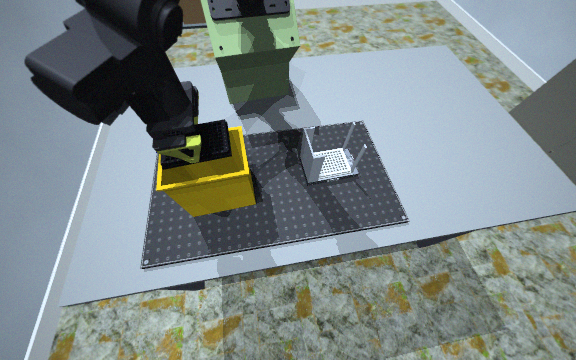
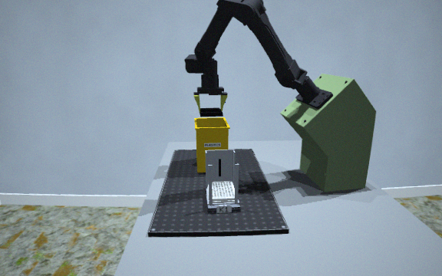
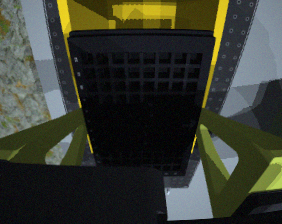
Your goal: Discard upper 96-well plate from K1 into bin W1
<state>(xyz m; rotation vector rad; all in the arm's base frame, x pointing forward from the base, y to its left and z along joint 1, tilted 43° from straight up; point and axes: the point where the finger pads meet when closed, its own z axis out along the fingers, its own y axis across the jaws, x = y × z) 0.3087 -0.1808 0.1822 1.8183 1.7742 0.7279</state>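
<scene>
Now: hand right at the black 96-well plate. Also, from my hand: yellow plastics bin W1: 14 cm below; then white 96-well plate: 31 cm to the left, 20 cm below.
</scene>
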